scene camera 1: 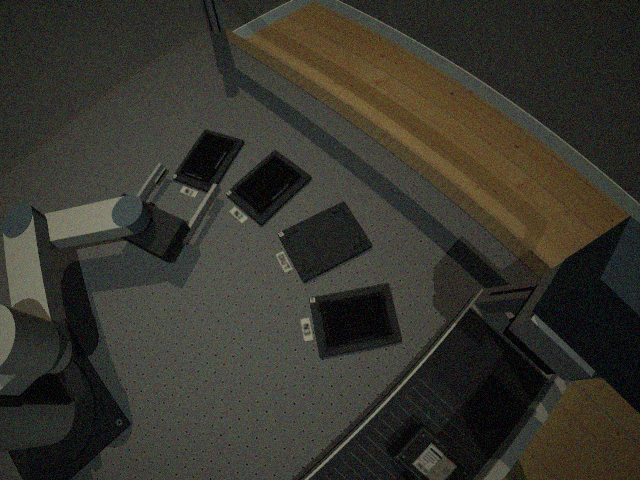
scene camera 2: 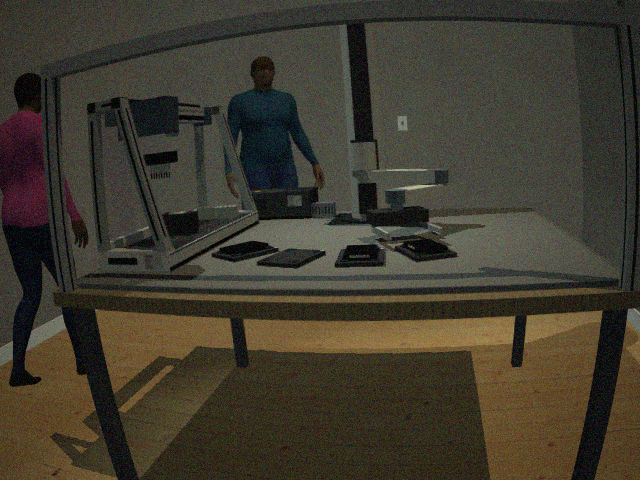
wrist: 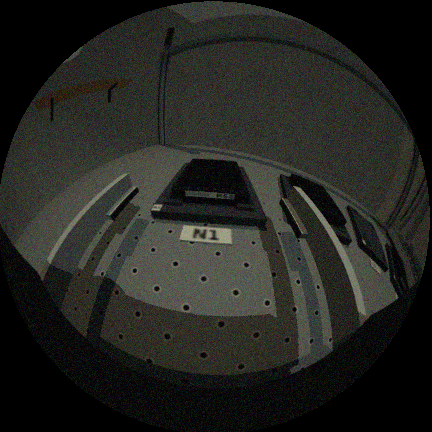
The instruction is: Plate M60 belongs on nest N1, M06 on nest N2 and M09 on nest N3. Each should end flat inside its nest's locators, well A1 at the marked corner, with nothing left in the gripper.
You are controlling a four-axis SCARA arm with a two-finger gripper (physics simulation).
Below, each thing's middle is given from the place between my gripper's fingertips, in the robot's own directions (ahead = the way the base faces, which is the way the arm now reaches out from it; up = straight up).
The nest N2 [scene camera 1: 292, 190] lies 12 cm ahead of my hand, 14 cm to the right of it and 3 cm below it. From my hand the other things lie so: out nest [scene camera 1: 325, 240]: 12 cm ahead, 33 cm to the right, 3 cm below; nest N3 [scene camera 1: 317, 318]: 4 cm ahead, 50 cm to the right, 3 cm below; nest N1 [scene camera 1: 221, 171]: 7 cm ahead, 3 cm to the left, 3 cm below.
